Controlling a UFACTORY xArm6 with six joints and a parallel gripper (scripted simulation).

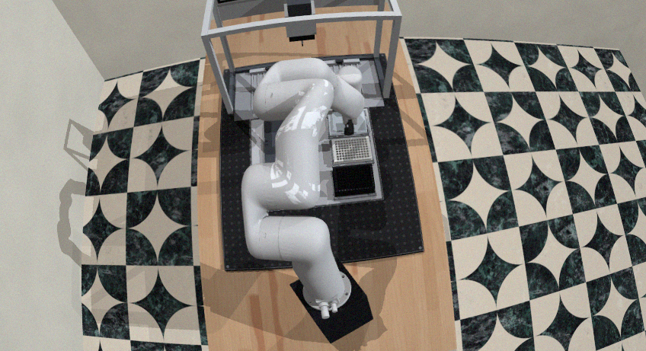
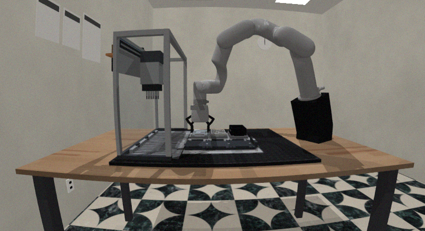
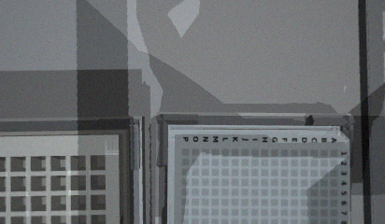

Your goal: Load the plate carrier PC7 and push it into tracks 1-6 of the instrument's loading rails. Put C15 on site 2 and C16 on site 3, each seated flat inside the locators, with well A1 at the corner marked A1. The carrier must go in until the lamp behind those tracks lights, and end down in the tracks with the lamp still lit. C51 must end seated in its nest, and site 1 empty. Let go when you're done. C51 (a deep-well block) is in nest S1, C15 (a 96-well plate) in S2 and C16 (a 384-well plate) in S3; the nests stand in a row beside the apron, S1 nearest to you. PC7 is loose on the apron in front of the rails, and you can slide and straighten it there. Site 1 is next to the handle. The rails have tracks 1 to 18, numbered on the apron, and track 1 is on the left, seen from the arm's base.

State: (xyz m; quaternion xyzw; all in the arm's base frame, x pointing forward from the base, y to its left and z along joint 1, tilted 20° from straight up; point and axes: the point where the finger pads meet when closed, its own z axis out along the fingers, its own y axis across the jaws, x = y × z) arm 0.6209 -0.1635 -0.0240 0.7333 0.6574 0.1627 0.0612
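My gripper is now 2 cm above the nest S3. The rest, counted from my hand: grey apron: 10 cm behind, 13 cm to the left, 3 cm below; nest S2: 10 cm behind, 1 cm to the left, 2 cm below; 96-well plate C15: 10 cm behind, 1 cm to the left, 1 cm below.
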